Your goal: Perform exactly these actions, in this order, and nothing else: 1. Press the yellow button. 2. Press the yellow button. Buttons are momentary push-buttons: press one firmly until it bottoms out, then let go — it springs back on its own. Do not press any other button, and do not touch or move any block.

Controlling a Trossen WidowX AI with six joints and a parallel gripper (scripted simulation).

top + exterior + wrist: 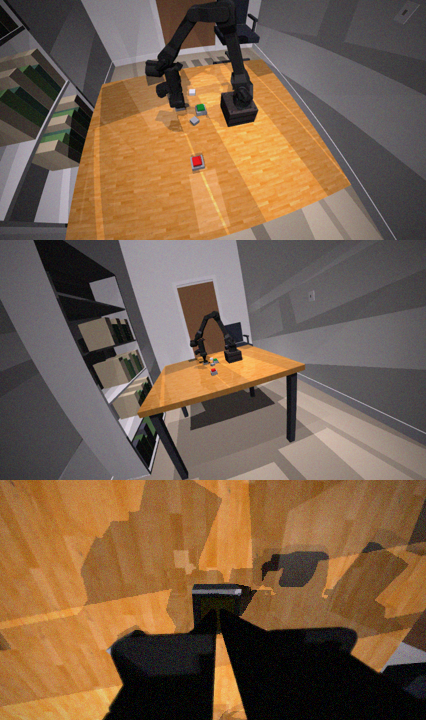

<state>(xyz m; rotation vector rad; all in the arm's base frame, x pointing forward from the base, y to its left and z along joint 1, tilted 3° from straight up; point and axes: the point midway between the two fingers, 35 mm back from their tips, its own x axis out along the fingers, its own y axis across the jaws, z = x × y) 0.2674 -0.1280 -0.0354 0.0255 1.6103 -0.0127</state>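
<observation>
Right now my gripper tip is 10 mm above the yellow button. Also, from my gripper tip: grey block 60 mm behind, 110 mm to the left, 20 mm below; then green button 100 mm behind, 60 mm to the left; then white block 80 mm behind, 80 mm to the right, 20 mm below.
</observation>
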